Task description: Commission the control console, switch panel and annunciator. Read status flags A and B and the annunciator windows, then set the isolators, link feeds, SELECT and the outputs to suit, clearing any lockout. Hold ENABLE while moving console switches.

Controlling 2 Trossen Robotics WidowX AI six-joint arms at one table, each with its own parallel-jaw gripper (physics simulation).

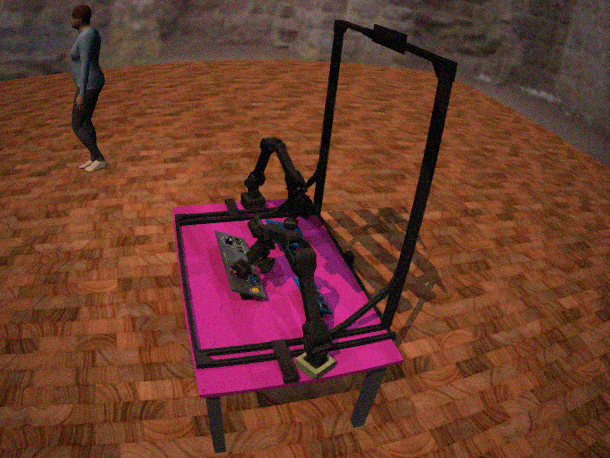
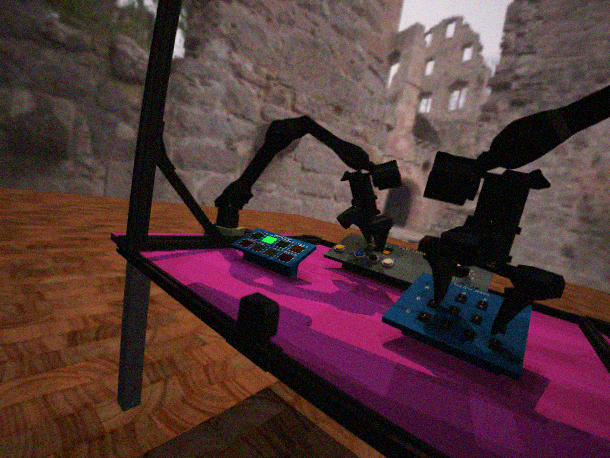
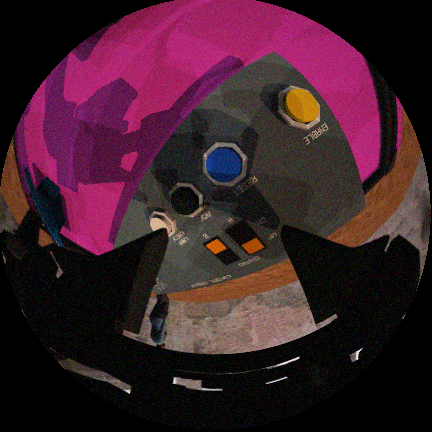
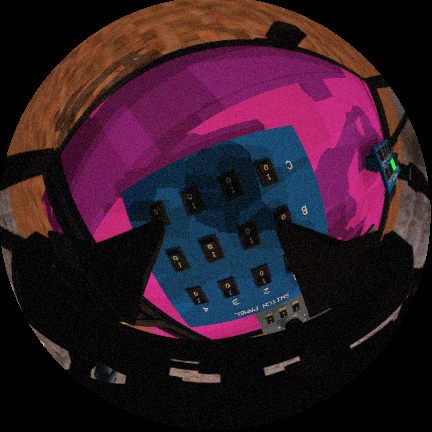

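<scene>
The grey control console has a yellow ENABLE button, blue RESET button and status flags. Flag A shows orange on its UP side, flag B on the opposite side. My left gripper is open above this end, touching nothing I can make out. The blue switch panel bears 0/1 rockers; their positions are hard to read. My right gripper is open over it; one finger hides a rocker. On the annunciator, one window is green.
A white button and a black button lie beside RESET. A black overhead frame rises from the table. Black rails edge the table. A person stands on the floor behind. Arm shadows cross the table and panels.
</scene>
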